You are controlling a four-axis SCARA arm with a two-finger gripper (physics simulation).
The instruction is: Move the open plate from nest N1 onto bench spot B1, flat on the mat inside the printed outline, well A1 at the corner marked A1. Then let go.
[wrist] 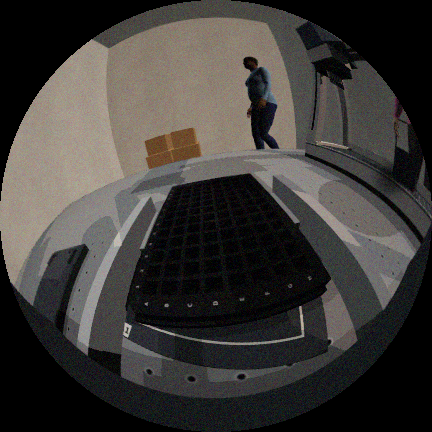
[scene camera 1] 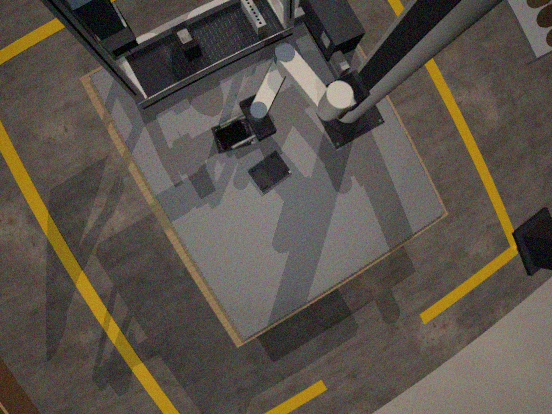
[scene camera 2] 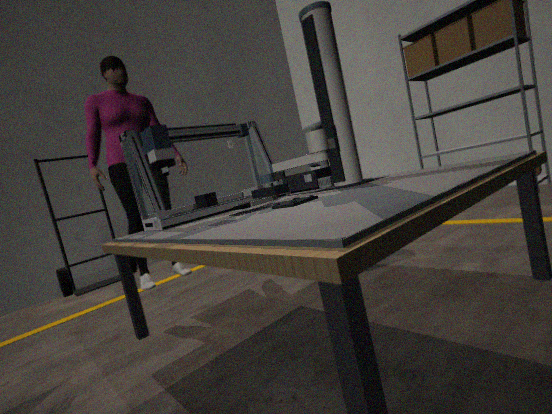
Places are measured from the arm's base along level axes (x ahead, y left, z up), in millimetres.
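Pixels of known places: gripper, fingertip midpoint: (wrist: 212, 194) (scene camera 1: 226, 137) (scene camera 2: 244, 205).
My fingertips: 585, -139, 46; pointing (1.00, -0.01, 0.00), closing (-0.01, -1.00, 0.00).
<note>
For each thing: its top centre in the pictures, then the offset to it from my fingertips, as dx, dy, dz. "spot": a spot on its surface instead. Level surfaces: height alone.
- black open plate, middle of its top: (wrist: 214, 210) (scene camera 1: 231, 134) -28, +0, +2
- dark mat, its level: dz -32
- mat's A1 mark, middle of its top: (wrist: 124, 328) -95, +71, -31
- pale printed outline, surface spot: (wrist: 225, 343) spot: -99, +7, -31
- nest, middle of its top: (wrist: 44, 285) (scene camera 2: 294, 199) (scene camera 1: 269, 171) -96, +227, -16
- small block, surface spot: (scene camera 1: 189, 42) spot: -59, -401, +86
- white strip rack, surface spot: (scene camera 1: 254, 17) spot: -369, -397, +61
- dark box, surface spot: (scene camera 1: 334, 25) spot: -667, -198, +81
The black open plate (scene camera 1: 232, 134) (wrist: 220, 250) is over the dark mat (wrist: 240, 355), with its lettered edge nearest the wrist camera. Its A end is beside the mat's A1 mark (wrist: 127, 330). Parts of the pale printed outline (wrist: 225, 343) show past the near edge, and the plate's H corner reaches beyond the outline's near right corner. My gripper (scene camera 1: 236, 132) (wrist: 212, 194) is shut on the plate, with a finger against each long side. Whether the plate touches the mat is hidden. A dark flat block, apparently the nest (scene camera 1: 270, 172) (wrist: 60, 280), holds no plate.
A framed gantry with a dark deck (scene camera 1: 160, 70) stands along the table's back edge, with a small block (scene camera 1: 189, 42) and a white strip rack (scene camera 1: 254, 17) on it. A dark box (scene camera 1: 334, 25) stands near the arm's column. A person (wrist: 261, 100) stands beyond the table.
</note>
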